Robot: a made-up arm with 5 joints. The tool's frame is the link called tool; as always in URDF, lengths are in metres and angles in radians. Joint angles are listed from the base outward. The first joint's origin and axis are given. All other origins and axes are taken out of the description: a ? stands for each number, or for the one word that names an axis. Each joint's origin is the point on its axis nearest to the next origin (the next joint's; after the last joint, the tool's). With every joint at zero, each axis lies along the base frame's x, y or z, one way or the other. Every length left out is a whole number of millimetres.
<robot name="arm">
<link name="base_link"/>
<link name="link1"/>
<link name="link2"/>
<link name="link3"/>
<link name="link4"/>
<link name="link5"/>
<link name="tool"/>
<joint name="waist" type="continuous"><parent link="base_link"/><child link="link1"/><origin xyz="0 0 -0.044" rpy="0 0 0"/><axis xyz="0 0 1"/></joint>
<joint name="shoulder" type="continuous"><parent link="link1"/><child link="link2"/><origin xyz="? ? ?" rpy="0 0 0"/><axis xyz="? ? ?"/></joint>
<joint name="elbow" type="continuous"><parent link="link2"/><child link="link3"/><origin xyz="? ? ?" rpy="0 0 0"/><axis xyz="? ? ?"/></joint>
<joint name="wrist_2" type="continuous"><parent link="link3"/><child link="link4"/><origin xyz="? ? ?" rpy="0 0 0"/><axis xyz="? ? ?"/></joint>
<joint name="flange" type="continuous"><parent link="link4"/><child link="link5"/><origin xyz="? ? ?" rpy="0 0 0"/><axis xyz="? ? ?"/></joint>
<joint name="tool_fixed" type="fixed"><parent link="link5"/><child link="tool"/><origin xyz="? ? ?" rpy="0 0 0"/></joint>
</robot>
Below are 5 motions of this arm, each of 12 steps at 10 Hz.
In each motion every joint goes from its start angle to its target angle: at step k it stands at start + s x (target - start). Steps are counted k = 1, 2, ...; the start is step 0. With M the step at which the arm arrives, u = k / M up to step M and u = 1 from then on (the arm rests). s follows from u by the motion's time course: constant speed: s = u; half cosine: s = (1 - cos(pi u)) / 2; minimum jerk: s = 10 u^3 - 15 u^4 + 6 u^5.
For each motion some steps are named. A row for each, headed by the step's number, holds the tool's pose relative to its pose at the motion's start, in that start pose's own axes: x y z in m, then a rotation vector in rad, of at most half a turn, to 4 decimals.
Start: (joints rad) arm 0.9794 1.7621 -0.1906 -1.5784 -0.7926
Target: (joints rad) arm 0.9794 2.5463 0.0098 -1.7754 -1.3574
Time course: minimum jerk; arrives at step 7
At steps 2, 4, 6, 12:
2: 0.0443 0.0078 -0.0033 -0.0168 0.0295 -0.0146
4: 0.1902 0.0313 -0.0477 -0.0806 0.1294 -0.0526
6: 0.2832 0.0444 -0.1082 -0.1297 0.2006 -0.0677
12: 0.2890 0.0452 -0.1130 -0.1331 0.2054 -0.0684

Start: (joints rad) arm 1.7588 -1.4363 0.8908 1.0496 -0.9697
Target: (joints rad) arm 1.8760 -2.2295 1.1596 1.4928 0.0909
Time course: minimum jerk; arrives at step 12
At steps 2, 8, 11, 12:
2: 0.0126 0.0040 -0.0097 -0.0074 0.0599 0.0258
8: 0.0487 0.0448 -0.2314 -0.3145 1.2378 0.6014
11: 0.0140 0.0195 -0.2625 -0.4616 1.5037 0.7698
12: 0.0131 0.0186 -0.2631 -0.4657 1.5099 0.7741

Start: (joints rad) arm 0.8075 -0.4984 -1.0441 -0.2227 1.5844
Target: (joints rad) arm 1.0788 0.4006 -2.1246 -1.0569 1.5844
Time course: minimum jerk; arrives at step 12
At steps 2, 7, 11, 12:
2: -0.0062 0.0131 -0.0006 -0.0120 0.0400 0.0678
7: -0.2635 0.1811 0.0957 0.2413 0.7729 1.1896
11: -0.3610 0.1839 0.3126 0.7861 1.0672 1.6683
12: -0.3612 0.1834 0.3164 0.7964 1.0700 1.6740

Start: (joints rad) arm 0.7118 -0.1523 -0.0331 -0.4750 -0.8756
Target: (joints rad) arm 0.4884 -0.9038 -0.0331 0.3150 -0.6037
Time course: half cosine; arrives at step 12
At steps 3, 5, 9, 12:
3: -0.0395 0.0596 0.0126 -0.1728 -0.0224 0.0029
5: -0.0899 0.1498 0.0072 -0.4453 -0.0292 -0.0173
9: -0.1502 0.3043 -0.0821 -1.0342 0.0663 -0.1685
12: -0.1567 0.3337 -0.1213 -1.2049 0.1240 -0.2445

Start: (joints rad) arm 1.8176 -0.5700 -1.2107 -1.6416 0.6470
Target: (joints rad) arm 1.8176 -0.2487 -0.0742 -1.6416 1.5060
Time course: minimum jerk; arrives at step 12
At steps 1, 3, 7, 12:
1: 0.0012 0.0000 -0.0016 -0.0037 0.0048 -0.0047
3: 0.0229 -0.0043 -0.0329 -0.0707 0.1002 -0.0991
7: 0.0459 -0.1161 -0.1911 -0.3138 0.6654 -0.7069
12: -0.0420 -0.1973 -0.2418 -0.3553 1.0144 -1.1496

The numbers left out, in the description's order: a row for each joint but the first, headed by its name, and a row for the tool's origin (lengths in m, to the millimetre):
shoulder: xyz 0.042 -0.113 0, axis 0 0 1
elbow: xyz -0.342 -0.11 0, axis -1 0 0
wrist_2: xyz 0 -0.103 0.126, axis -1 0 0
flange: xyz 0 -0.003 -0.028, axis 0 1 0
tool: xyz 0.284 0 0.109

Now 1 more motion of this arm.
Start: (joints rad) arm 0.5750 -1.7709 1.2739 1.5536 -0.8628
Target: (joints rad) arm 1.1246 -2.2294 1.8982 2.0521 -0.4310
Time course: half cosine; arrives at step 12
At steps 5, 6, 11, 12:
5: 0.0171 0.0649 -0.0248 -0.3191 0.1541 0.2697
6: 0.0161 0.0818 -0.0385 -0.4413 0.2086 0.3517
11: -0.0058 0.1070 -0.0977 -0.9403 0.4021 0.5997
12: -0.0068 0.1067 -0.0996 -0.9590 0.4084 0.6067

